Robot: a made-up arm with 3 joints. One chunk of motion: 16 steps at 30 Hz.
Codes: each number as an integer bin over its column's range. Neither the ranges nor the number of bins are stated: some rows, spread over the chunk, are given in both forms.
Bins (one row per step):
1: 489 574 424 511 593 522
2: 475 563 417 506 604 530
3: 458 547 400 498 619 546
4: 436 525 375 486 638 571
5: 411 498 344 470 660 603
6: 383 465 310 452 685 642
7: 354 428 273 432 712 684
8: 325 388 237 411 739 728
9: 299 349 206 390 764 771
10: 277 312 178 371 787 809
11: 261 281 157 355 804 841
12: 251 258 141 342 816 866
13: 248 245 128 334 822 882
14: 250 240 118 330 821 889
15: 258 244 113 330 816 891
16: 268 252 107 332 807 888
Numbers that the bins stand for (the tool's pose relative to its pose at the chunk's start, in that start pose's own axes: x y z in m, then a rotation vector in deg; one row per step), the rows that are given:
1: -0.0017 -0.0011 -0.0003 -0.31 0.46 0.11
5: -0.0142 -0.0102 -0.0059 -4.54 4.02 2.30
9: -0.0321 -0.0281 -0.0156 -12.79 9.53 6.84
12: -0.0398 -0.0390 -0.0201 -17.74 12.29 9.41
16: -0.0371 -0.0397 -0.0225 -18.77 11.81 10.00
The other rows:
2: -0.0039 -0.0024 -0.0008 -0.83 1.04 0.32
3: -0.0066 -0.0043 -0.0020 -1.65 1.84 0.76
4: -0.0102 -0.0069 -0.0037 -2.89 2.85 1.43
6: -0.0187 -0.0141 -0.0083 -6.40 5.34 3.35
7: -0.0233 -0.0186 -0.0109 -8.46 6.77 4.49
8: -0.0279 -0.0234 -0.0134 -10.62 8.21 5.68
10: -0.0356 -0.0325 -0.0175 -14.75 10.75 7.86
11: -0.0382 -0.0362 -0.0190 -16.40 11.65 8.73
13: -0.0403 -0.0406 -0.0210 -18.56 12.61 9.84
14: -0.0400 -0.0412 -0.0217 -18.98 12.56 10.03
15: -0.0387 -0.0407 -0.0221 -18.98 12.29 10.08

